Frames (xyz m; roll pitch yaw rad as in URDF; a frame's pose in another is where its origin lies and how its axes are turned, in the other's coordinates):
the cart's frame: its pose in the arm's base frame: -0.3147 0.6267 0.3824 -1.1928 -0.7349 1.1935
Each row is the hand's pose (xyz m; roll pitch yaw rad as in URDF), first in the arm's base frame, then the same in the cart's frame.
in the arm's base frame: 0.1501 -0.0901 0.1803 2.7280 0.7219 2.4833
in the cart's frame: -0.5029 -0.4261 -0.5798 -2.9715 -0.4531 1.8977
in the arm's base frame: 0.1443 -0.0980 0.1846 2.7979 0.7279 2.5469
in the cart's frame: -0.5070 -0.4341 -0.5740 -2.9656 -0.4730 1.9465
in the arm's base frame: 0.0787 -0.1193 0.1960 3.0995 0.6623 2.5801
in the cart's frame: -0.5320 -0.4498 -0.5106 -2.6798 -0.5426 1.9352
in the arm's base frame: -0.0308 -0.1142 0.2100 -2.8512 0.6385 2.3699
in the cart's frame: -0.5490 -0.4433 -0.4016 -2.1363 -0.4662 1.7631
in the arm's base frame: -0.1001 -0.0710 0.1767 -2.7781 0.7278 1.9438
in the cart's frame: -0.5605 -0.3816 -0.3397 -1.7446 -0.1565 1.6122
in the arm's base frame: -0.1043 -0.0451 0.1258 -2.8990 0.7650 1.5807
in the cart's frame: -0.5779 -0.3275 -0.3467 -1.6155 0.1019 1.5394
